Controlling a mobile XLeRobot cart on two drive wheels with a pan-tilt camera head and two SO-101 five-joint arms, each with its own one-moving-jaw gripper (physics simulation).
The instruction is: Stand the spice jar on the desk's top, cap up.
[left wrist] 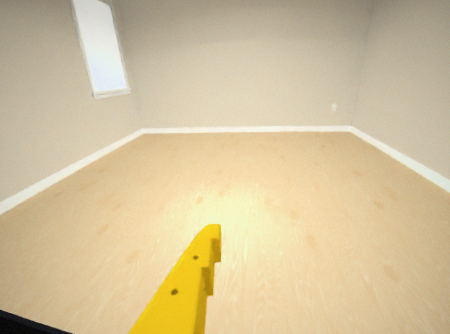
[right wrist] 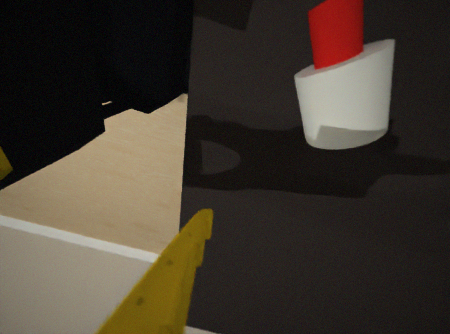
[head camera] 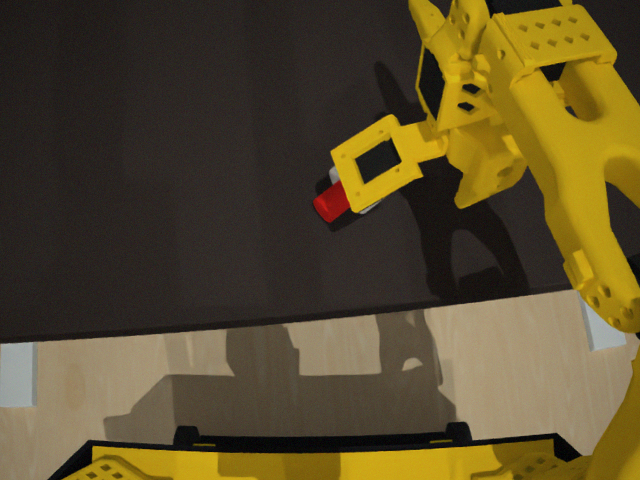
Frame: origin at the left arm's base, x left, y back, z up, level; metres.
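Seen in the pictures: left hand at its tool point: (left wrist: 220,237); right hand at its tool point: (right wrist: 211,220) (head camera: 460,198).
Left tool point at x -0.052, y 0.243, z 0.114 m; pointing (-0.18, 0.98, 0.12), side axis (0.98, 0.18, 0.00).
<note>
A point is followed by its place in that frame.
The spice jar (head camera: 332,202) @[x -0.165, y -0.247, z -0.023 m] (right wrist: 345,100) @[x -0.193, y -0.267, z -0.012 m], white with a narrower red cap, lies on its side on the dark desk (head camera: 155,180) @[x -0.016, y -0.286, z -0.055 m] (right wrist: 310,250) @[x -0.367, y -0.371, z -0.055 m]. Its cap points toward the front left in the head view, where the yellow camera mount of my right arm hides most of the white body. My right gripper (head camera: 439,103) (right wrist: 209,220) is wide open and empty, above the desk and to the right of the jar; one notched jaw shows in the right wrist view. My left gripper (left wrist: 215,237) is wide open and empty, with one jaw in its wrist view, facing the room away from the jar.
The desk's front edge (head camera: 310,316) @[x -0.147, y -0.170, z -0.063 m] runs across the head view. Pale desk legs (head camera: 18,374) (head camera: 602,325) show below it at left and right. Wooden floor (head camera: 341,346) @[x -0.195, y -0.289, z -0.775 m] lies between the desk and my cart's front (head camera: 279,462). The left wrist view shows floor (left wrist: 300,200) @[x 0.241, y 1.649, z -0.775 m], walls and a window (left wrist: 102,50) @[x -2.350, y 2.989, z 0.603 m].
</note>
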